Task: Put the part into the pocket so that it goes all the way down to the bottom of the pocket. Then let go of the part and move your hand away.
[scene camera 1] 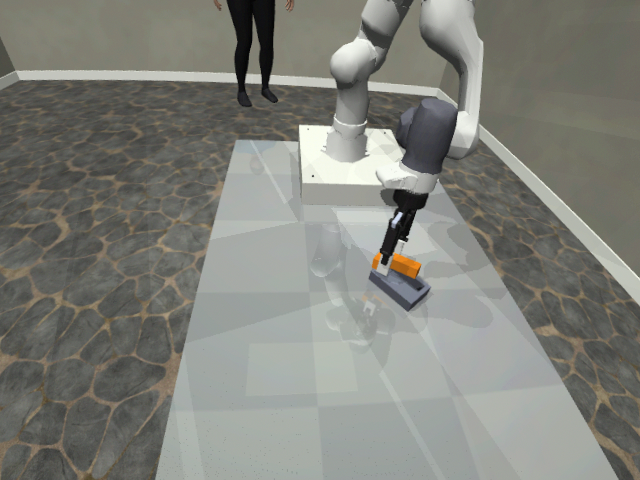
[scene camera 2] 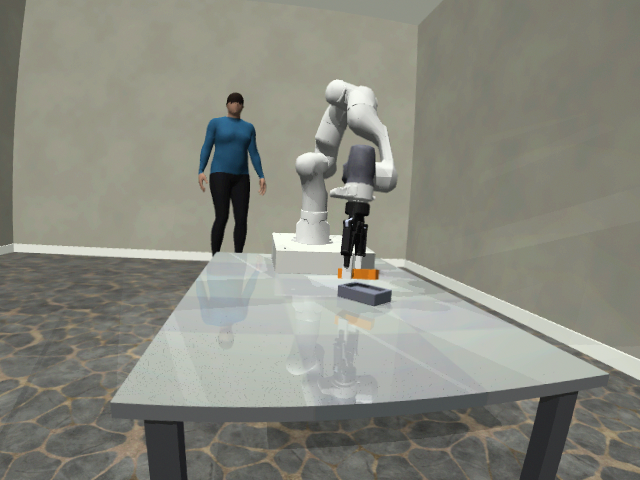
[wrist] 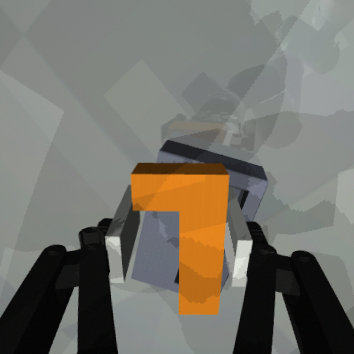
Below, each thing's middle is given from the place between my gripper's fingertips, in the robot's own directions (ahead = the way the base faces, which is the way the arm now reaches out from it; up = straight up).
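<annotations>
There is the grey pocket block [scene camera 1: 406, 291], and my hand is 40 mm above it, 40 mm to the right of it and still 20 mm short of it. The orange L-shaped part [wrist: 198, 191] is 20 mm to the left of my hand and 10 mm above it.
</annotations>
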